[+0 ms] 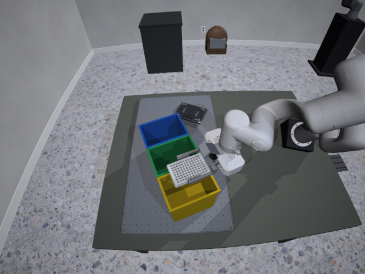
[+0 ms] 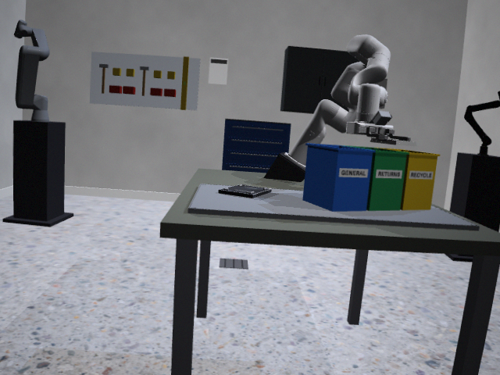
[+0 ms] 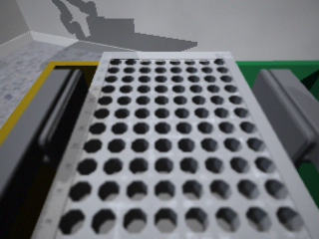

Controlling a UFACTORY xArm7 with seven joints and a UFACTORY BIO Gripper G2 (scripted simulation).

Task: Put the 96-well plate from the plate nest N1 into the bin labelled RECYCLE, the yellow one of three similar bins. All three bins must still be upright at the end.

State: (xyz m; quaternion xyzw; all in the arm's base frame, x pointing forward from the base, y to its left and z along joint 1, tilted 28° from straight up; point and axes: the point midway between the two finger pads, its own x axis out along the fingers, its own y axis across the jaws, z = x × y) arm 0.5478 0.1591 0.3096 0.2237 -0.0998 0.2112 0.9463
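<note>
Right now my hand is 13 cm above the yellow recycle bin and 4 cm to the right of it. Also, from my hand: blue general bin 19 cm to the right, 13 cm below, 12 cm ahead; white 96-well plate 1 cm below; green returns bin 13 cm below, 7 cm to the right, 6 cm ahead.
</note>
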